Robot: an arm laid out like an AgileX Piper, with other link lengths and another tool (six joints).
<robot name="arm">
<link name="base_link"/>
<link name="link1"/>
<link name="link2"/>
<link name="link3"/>
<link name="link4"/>
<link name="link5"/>
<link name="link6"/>
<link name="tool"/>
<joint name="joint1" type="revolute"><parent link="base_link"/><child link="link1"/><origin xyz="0 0 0.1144" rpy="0 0 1.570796"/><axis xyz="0 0 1"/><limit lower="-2.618" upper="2.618"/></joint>
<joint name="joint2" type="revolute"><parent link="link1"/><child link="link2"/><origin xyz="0 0 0" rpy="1.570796 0 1.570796"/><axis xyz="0 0 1"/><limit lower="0" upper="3.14"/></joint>
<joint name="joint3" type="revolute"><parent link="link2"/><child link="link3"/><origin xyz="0.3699 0.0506 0" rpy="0 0 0"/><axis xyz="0 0 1"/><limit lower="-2.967" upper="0"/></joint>
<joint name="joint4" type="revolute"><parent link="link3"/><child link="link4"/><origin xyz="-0.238 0.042 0" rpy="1.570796 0 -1.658"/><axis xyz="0 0 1"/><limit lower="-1.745" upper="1.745"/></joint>
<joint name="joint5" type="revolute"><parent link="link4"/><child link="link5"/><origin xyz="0 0 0" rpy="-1.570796 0 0"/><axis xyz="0 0 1"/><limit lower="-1.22" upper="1.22"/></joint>
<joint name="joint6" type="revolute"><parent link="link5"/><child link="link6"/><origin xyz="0 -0.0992 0" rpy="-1.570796 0 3.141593"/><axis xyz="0 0 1"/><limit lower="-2.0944" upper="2.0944"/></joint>
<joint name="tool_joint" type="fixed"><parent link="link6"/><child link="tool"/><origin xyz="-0.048 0.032 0.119" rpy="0.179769 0 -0.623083"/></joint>
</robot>
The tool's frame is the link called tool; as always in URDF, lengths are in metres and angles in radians.
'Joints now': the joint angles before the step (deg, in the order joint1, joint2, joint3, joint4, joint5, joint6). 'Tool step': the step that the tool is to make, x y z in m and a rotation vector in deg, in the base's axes. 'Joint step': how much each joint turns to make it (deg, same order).
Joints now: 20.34 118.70 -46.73 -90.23 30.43 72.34
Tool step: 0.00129 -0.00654 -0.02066 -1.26 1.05 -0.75
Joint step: -0.65 3.75 -0.02 -4.01 0.90 4.44
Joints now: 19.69 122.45 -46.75 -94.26 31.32 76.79
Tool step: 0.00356 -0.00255 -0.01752 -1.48 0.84 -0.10
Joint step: -0.06 3.53 -0.79 -2.47 1.20 2.55
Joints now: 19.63 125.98 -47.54 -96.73 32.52 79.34
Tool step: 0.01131 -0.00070 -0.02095 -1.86 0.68 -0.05
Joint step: -0.03 4.68 -2.90 -0.90 1.53 0.61
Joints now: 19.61 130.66 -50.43 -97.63 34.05 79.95
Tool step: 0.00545 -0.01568 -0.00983 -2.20 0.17 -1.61
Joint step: -1.66 2.75 -1.61 -0.54 1.97 0.00
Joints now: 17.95 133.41 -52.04 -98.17 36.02 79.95
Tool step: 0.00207 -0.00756 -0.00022 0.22 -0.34 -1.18
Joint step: -1.20 0.11 -0.52 0.00 -0.11 0.01
